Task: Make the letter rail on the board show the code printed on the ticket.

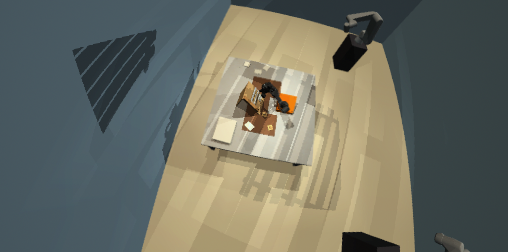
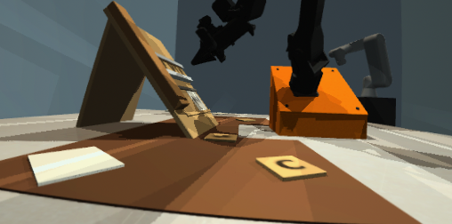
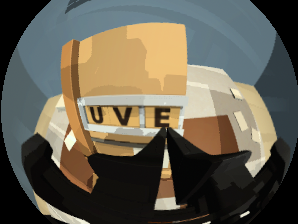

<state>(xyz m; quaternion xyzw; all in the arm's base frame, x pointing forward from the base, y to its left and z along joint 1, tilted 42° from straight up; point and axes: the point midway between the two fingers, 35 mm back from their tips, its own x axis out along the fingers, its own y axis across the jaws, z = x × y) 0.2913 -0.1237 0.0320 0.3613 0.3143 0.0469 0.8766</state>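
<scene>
Now: the e tile 3 cm below my gripper tip and 3 cm ahead of it. Also, from my gripper tip: u tile 12 cm to the left, 5 cm ahead, 3 cm below; then tan tile marked v 6 cm to the left, 4 cm ahead, 3 cm below; then brown mat 19 cm below, 12 cm behind, 7 cm to the left.
</scene>
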